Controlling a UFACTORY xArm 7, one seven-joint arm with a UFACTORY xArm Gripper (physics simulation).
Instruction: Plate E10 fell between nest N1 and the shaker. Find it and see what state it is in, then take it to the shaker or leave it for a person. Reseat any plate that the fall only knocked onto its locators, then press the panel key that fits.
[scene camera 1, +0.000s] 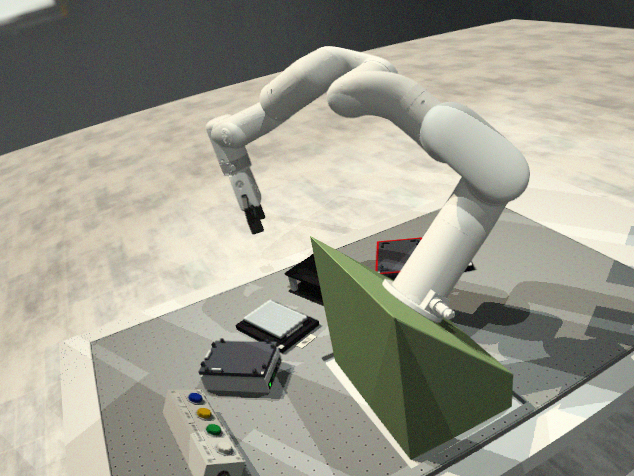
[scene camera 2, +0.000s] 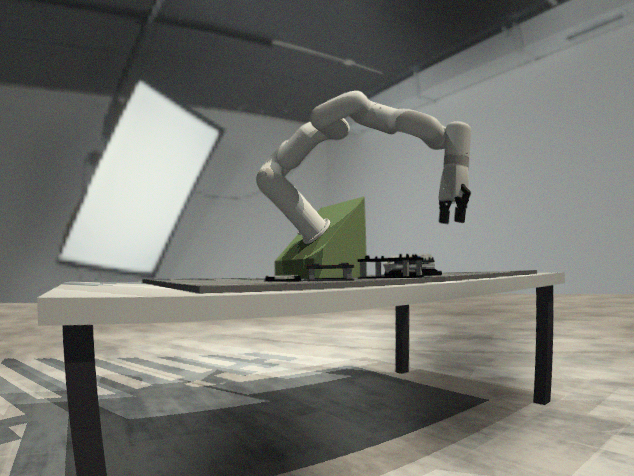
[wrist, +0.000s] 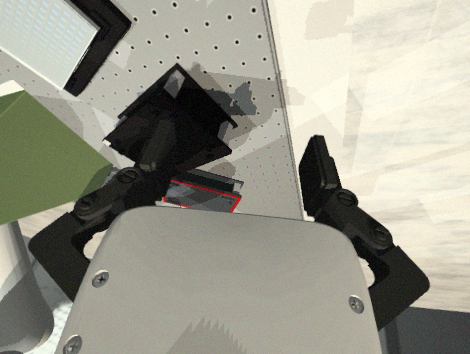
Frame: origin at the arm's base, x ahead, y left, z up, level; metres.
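Where they show: gripper, fingertip midpoint: (scene camera 1: 259, 226) (scene camera 2: 451, 222) (wrist: 240, 143); arm's base at its link origin: (scene camera 1: 411, 302) (scene camera 2: 317, 232).
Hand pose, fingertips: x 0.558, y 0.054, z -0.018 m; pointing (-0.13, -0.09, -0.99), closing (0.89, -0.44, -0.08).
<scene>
Each offset is from my fingertips to the top centre of the thing. "*": to the spot under its first point.
A pale plate with wells @(dx -0.224, dy +0.093, dz -0.121 m) (scene camera 1: 275, 318) (wrist: 40, 37) lies on a black nest @(dx -0.224, dy +0.093, dz -0.131 m) (scene camera 1: 299, 336) (wrist: 112, 25); I cannot tell if it is fully seated. I cannot read any name, so I cannot tell which plate is E10. A grey box with a dark top and a green light, likely the shaker @(* dx -0.369, dy +0.256, dz -0.128 m) (scene camera 1: 235, 384), stands nearby. The key panel @(dx -0.479, dy +0.368, dz -0.068 m) (scene camera 1: 179, 417) has blue, yellow, green and white keys. My gripper (scene camera 1: 258, 224) (scene camera 2: 451, 217) (wrist: 240, 143) is open and empty, high above the table. In the wrist view its left finger overlaps the black raised stand (scene camera 1: 305, 275) (wrist: 177, 105).
A red-edged dark frame @(dx -0.225, dy -0.268, dz -0.106 m) (scene camera 1: 394, 256) (wrist: 202, 195) stands beyond the raised stand, partly hidden by the arm in the first scene view. The green wedge base (scene camera 1: 358, 327) (scene camera 2: 348, 238) (wrist: 45, 155) carries the arm and hides part of the stand. A small white card @(* dx -0.319, dy +0.066, dz -0.150 m) (scene camera 1: 306, 341) lies beside the nest.
</scene>
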